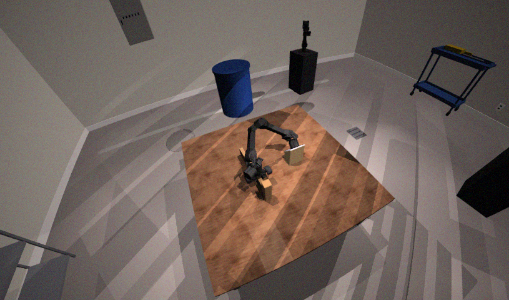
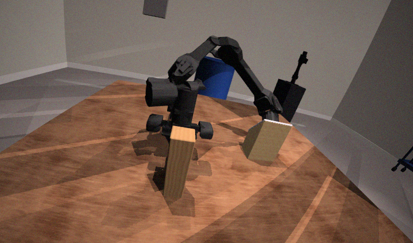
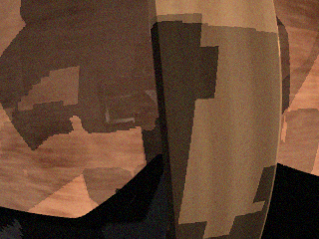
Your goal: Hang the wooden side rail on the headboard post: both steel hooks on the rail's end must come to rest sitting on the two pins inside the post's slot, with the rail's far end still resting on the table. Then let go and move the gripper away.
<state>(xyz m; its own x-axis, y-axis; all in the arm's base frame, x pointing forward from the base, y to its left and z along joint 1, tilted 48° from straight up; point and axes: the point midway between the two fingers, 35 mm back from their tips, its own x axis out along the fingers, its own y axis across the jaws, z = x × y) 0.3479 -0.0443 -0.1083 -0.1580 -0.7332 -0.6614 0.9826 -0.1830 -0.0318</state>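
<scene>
Right now my gripper tip is 10 mm short of the wooden headboard post, 120 mm to the right of it and 50 mm below it.
</scene>
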